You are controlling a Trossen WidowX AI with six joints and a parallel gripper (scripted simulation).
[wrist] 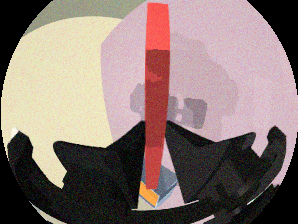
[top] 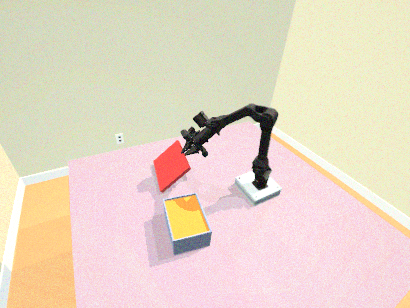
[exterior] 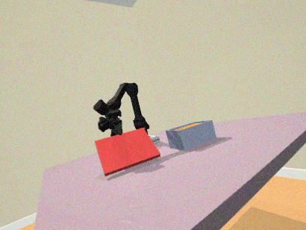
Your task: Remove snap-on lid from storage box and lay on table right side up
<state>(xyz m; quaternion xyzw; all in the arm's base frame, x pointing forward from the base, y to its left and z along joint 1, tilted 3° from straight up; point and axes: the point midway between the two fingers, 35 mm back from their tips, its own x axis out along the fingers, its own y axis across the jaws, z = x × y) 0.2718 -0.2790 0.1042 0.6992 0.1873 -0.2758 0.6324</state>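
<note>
The red lid is 60 mm ahead of my gripper tip, 50 mm below it and 10 mm to the right of it. The rest, counted from my gripper tip: grey-blue storage box (330 mm to the left, 120 mm ahead, 80 mm below).
</note>
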